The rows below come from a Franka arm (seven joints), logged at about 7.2 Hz.
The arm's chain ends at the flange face. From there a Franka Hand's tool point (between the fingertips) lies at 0.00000 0.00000 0.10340 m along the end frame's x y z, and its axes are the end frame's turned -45 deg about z.
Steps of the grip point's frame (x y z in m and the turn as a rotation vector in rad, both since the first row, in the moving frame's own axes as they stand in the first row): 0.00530 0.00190 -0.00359 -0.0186 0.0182 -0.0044; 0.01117 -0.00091 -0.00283 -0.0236 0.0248 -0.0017; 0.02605 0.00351 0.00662 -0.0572 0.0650 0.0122
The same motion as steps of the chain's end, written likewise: 0.00240 -0.00243 -0.00355 -0.0003 0.0260 -0.0044; 0.00372 -0.00845 -0.00277 0.0008 0.0342 -0.0017; 0.01198 -0.01542 0.00701 0.0055 0.0864 0.0122
